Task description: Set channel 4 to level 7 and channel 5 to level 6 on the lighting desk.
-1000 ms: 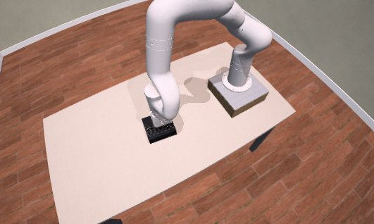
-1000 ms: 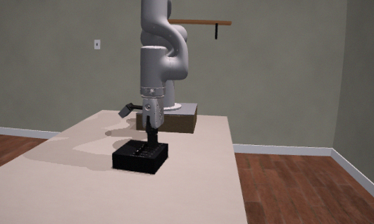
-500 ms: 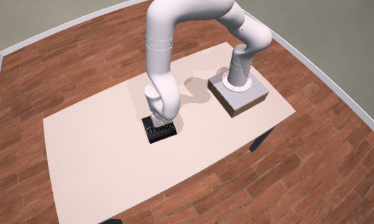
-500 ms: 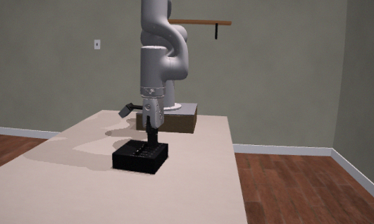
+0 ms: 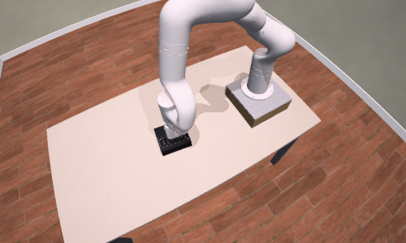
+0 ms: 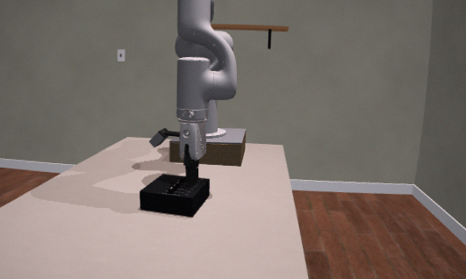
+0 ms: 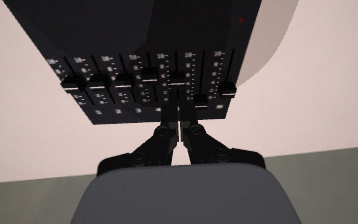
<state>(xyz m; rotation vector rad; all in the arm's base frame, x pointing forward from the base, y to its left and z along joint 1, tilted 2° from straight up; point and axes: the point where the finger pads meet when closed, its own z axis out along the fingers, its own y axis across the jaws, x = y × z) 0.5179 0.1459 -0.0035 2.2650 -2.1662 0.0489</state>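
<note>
Now: hand 2 cm past the channel 6 cap and 1 cm above it. Also, from my hand: channel 5 cap (3 cm to the right, 1 cm below); channel 4 cap (2 cm ahead, 3 cm to the right, 1 cm below).
</note>
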